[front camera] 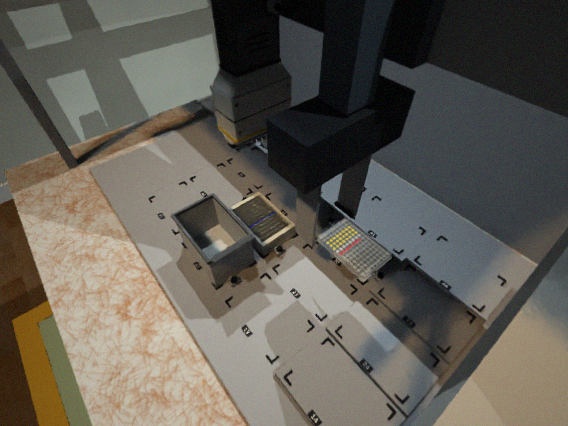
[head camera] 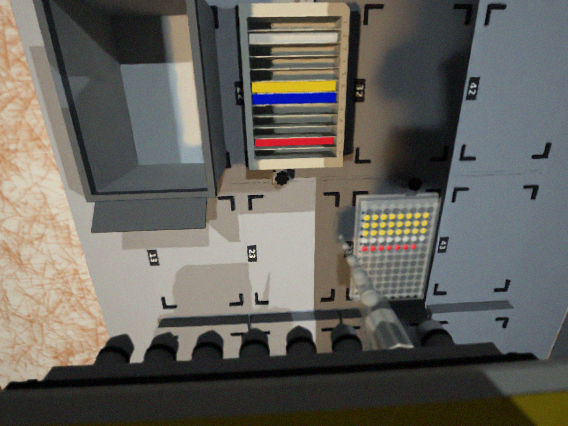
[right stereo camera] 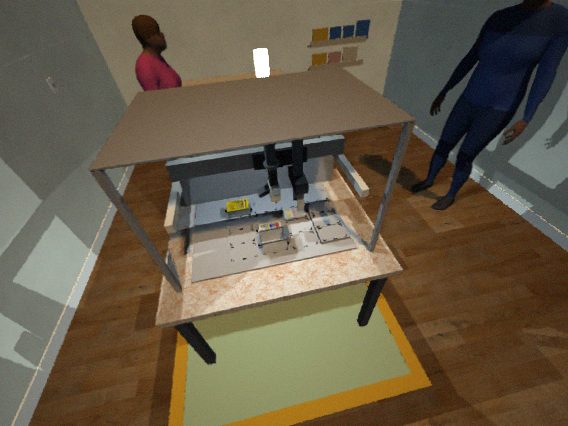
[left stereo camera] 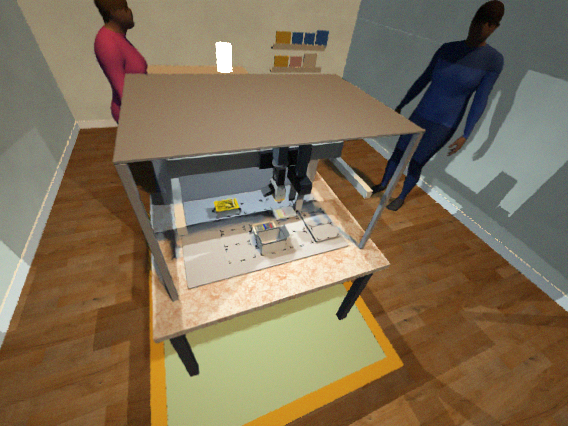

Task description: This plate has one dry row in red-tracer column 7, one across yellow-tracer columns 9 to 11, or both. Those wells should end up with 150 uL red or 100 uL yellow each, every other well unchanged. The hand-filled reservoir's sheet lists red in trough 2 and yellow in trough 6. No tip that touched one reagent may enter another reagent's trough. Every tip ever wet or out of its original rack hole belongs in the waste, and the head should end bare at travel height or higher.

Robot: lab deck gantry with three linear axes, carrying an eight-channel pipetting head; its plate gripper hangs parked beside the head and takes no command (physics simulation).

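Note:
The plate shows three full yellow lines. Its red line has seven red wells and a colourless one at the right end in the head camera. The reservoir shows yellow liquid sixth from the far end, blue beside it, and red liquid second from the near end; the trough second from the far end looks pale. The pipetting head carries one clear tip on its seventh nozzle from the left. The parked plate gripper is open and empty, beside the plate.
The open waste bin stands left of the reservoir. A yellow tip rack stands on the rear left of the deck. Low dark clamp knobs stand by the reservoir and plate.

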